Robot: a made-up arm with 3 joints. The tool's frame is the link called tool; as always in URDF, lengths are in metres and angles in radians.
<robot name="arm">
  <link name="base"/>
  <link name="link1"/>
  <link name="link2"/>
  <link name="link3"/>
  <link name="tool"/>
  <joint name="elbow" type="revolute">
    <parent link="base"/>
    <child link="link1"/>
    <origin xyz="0 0 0.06"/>
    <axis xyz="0 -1 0"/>
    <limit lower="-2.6" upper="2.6"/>
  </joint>
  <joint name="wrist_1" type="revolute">
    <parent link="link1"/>
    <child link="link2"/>
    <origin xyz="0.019 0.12 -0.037"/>
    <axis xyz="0 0 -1"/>
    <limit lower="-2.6" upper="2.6"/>
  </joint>
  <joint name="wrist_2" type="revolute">
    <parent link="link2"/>
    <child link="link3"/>
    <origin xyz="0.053 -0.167 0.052"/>
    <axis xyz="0 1 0"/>
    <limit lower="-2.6" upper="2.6"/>
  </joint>
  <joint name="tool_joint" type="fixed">
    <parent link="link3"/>
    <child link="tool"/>
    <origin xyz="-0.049 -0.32 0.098"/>
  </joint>
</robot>
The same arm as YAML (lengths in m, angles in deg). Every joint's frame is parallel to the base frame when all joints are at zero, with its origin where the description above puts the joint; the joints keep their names.
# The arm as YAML. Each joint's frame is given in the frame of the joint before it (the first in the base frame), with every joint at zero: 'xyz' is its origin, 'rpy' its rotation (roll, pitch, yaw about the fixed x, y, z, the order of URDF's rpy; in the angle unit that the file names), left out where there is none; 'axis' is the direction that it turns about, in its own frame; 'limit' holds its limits. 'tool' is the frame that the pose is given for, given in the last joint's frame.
units:
  length: m
  angle: deg
joints:
  - name: elbow
    type: revolute
    origin:
      xyz: [0.0, 0.0, 0.06]
    axis: [0.0, -1.0, 0.0]
    limit:
      lower: -148.97
      upper: 148.97
  - name: wrist_1
    type: revolute
    origin:
      xyz: [0.019, 0.12, -0.037]
    axis: [0.0, 0.0, -1.0]
    limit:
      lower: -148.97
      upper: 148.97
  - name: wrist_2
    type: revolute
    origin:
      xyz: [0.053, -0.167, 0.052]
    axis: [0.0, 1.0, 0.0]
    limit:
      lower: -148.97
      upper: 148.97
tool:
  origin:
    xyz: [-0.049, -0.32, 0.098]

